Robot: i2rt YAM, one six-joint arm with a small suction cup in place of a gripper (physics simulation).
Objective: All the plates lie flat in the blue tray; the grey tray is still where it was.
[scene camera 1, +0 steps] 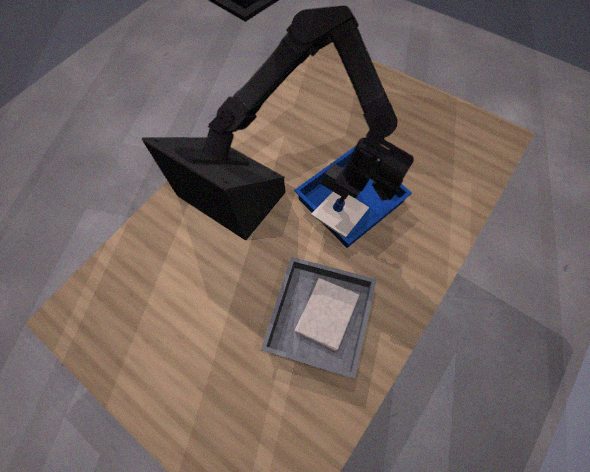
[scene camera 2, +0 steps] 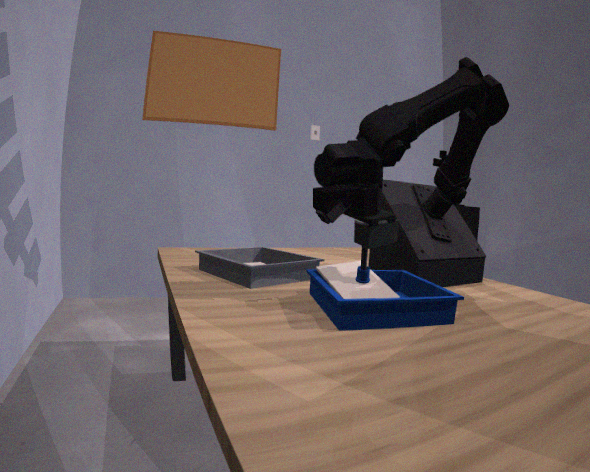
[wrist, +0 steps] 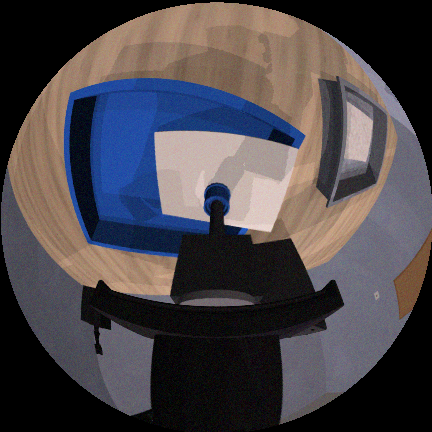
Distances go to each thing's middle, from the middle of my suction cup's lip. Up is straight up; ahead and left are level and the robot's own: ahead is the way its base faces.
My suction cup is 6 cm to the right of the blue tray [scene camera 2: 422, 303] and 2 cm above it. Also, from my suction cup: grey tray [scene camera 1: 301, 276] (17 cm ahead, 26 cm to the right, 2 cm below).
